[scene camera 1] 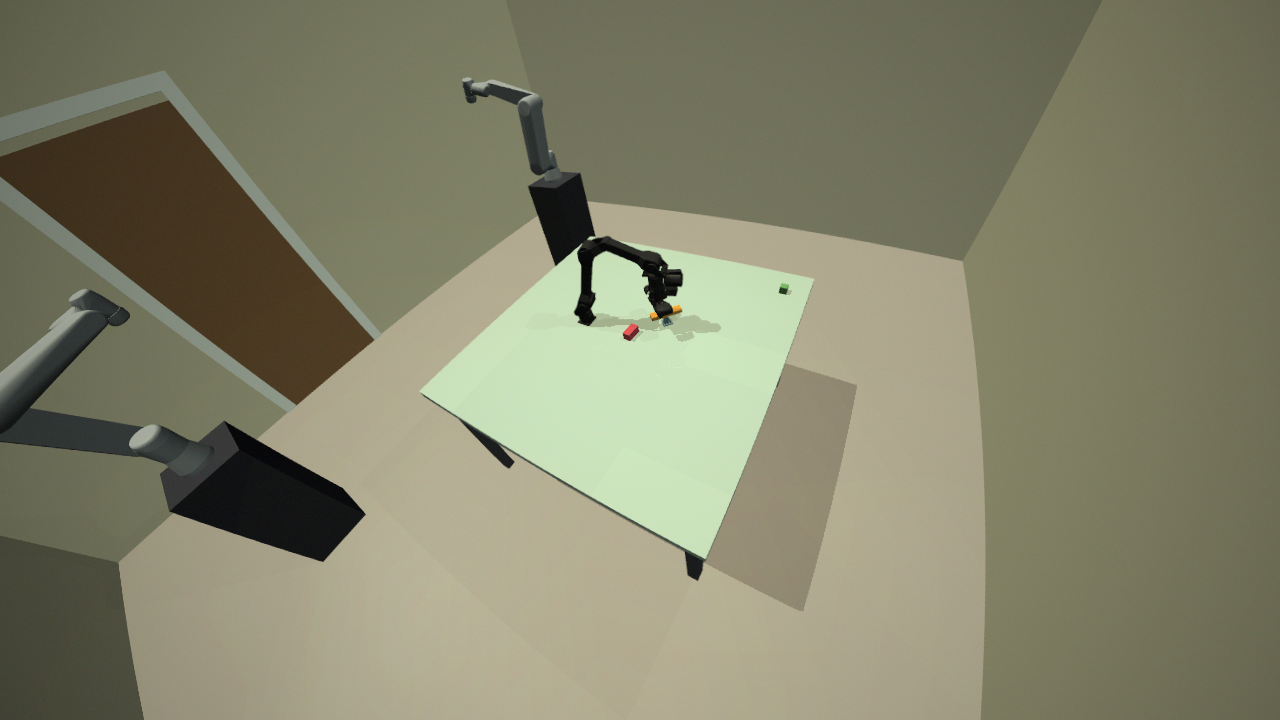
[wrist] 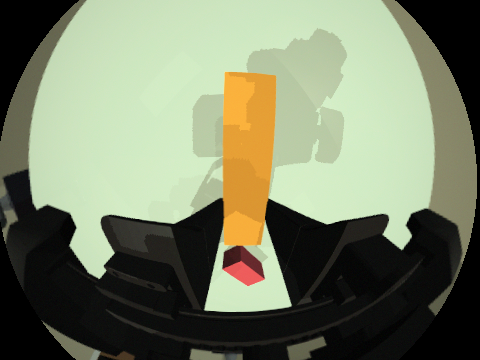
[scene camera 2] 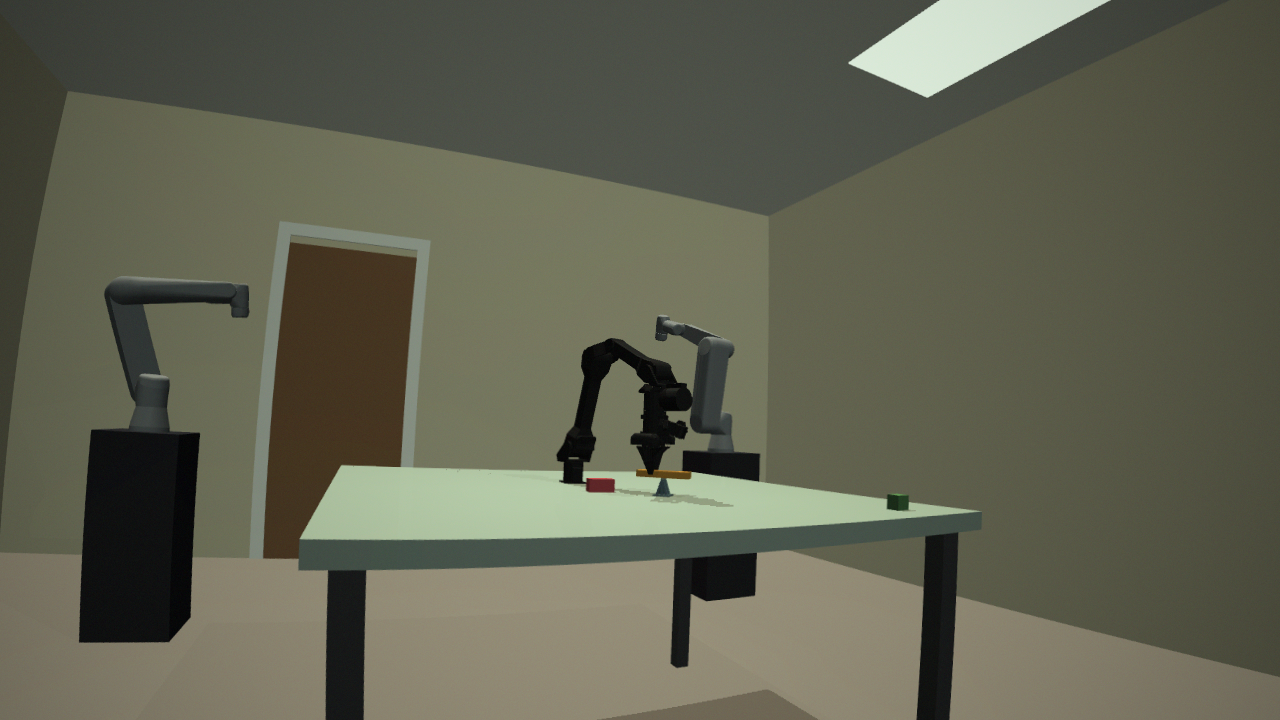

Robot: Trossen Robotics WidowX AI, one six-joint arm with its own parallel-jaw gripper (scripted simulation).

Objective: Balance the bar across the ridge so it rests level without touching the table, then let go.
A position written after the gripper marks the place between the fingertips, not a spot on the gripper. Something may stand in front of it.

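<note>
An orange bar (wrist: 249, 98) is held by the gripper (scene camera 2: 652, 474), which also appears in the wrist view (wrist: 244, 203). The scene includes a red block (wrist: 238, 262) as well.
</note>
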